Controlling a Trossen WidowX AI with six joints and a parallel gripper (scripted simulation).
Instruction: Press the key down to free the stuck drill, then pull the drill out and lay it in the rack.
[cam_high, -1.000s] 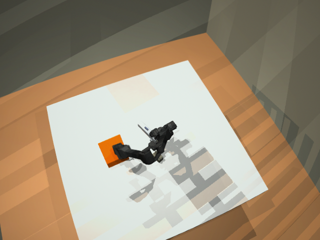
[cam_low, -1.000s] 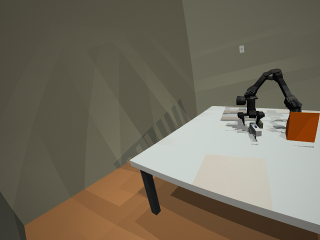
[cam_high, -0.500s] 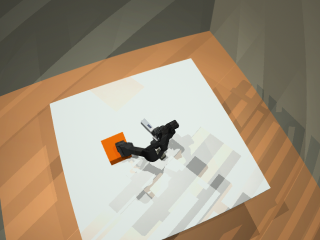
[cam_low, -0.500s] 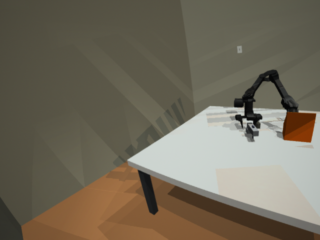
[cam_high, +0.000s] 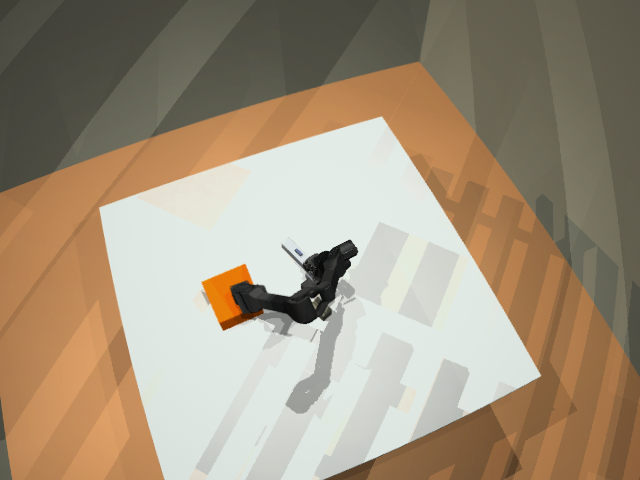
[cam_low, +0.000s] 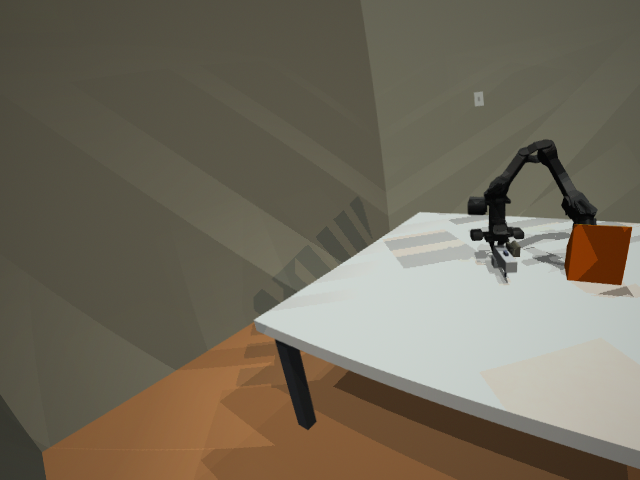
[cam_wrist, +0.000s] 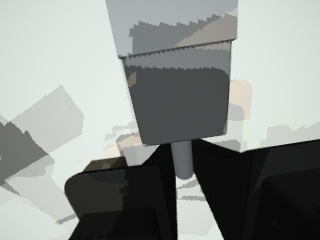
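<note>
My gripper tip is 2 cm past the drill, 5 cm to the right of it and 4 cm below it. The rest, counted from my gripper tip: blue key: 5 cm behind, 13 cm to the left, 4 cm above; then rack: 5 cm behind, 8 cm to the right.
</note>
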